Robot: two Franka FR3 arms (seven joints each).
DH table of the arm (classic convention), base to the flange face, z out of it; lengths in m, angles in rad. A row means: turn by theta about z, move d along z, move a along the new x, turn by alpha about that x. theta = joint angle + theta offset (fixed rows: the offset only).
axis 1: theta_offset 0; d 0.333; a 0; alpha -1.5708
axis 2: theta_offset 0; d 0; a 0; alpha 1.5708
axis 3: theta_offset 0; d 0.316; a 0.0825; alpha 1.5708
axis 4: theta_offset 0; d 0; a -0.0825; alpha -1.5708
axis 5: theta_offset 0; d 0.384; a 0; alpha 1.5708
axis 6: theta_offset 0; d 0; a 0.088; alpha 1.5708
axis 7: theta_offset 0; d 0.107; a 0; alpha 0
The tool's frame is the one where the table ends.
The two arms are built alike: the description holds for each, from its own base.
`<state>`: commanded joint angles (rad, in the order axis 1, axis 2, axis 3, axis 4, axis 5, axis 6, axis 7); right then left.
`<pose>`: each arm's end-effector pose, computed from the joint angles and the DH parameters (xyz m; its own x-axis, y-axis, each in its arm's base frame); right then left.
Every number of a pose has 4 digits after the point.
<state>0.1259 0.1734 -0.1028 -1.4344 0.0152 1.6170 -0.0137 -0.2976 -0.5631 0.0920 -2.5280 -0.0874 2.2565 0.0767</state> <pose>0.6110 0.0212 0.5926 0.9992 0.0378 0.0101 0.0378 -0.9993 0.0026 0.3943 -0.0823 0.4950 0.9326 -0.2155 0.2895 -0.2554 -0.9609 0.1074</pose>
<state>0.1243 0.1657 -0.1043 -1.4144 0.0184 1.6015 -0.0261 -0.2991 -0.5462 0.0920 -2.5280 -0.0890 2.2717 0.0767</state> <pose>0.6080 0.0196 0.6054 0.9986 0.0473 0.0223 0.0473 -0.9989 -0.0007 0.3979 -0.0837 0.4900 0.9333 -0.2147 0.2877 -0.2541 -0.9612 0.1071</pose>
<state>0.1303 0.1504 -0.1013 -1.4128 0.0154 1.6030 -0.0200 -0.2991 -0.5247 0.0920 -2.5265 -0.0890 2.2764 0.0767</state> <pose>0.6038 0.0241 0.6155 0.9979 0.0502 0.0405 0.0502 -0.9987 0.0006 0.4017 -0.0847 0.4825 0.9375 -0.2155 0.2730 -0.2520 -0.9619 0.1058</pose>
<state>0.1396 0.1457 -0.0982 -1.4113 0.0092 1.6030 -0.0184 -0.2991 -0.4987 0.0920 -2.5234 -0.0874 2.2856 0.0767</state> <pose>0.6022 0.0306 0.6190 0.9970 0.0611 0.0466 0.0609 -0.9981 0.0059 0.4066 -0.0859 0.4744 0.9410 -0.2168 0.2598 -0.2501 -0.9628 0.1025</pose>
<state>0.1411 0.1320 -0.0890 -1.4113 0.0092 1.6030 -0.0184 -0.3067 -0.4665 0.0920 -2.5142 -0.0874 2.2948 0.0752</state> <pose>0.5980 0.0361 0.6271 0.9956 0.0715 0.0601 0.0714 -0.9974 0.0036 0.4126 -0.0905 0.4665 0.9433 -0.2226 0.2463 -0.2532 -0.9622 0.1003</pose>
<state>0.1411 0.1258 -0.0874 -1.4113 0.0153 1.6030 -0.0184 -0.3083 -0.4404 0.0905 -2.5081 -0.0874 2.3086 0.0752</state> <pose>0.5961 0.0373 0.6308 0.9951 0.0728 0.0664 0.0732 -0.9973 -0.0031 0.4178 -0.0930 0.4599 0.9443 -0.2247 0.2403 -0.2538 -0.9624 0.0972</pose>
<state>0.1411 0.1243 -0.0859 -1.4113 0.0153 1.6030 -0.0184 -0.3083 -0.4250 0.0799 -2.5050 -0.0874 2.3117 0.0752</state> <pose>0.5956 0.0381 0.6317 0.9949 0.0743 0.0679 0.0747 -0.9972 -0.0034 0.4194 -0.0982 0.4554 0.9439 -0.2352 0.2317 -0.2619 -0.9607 0.0918</pose>
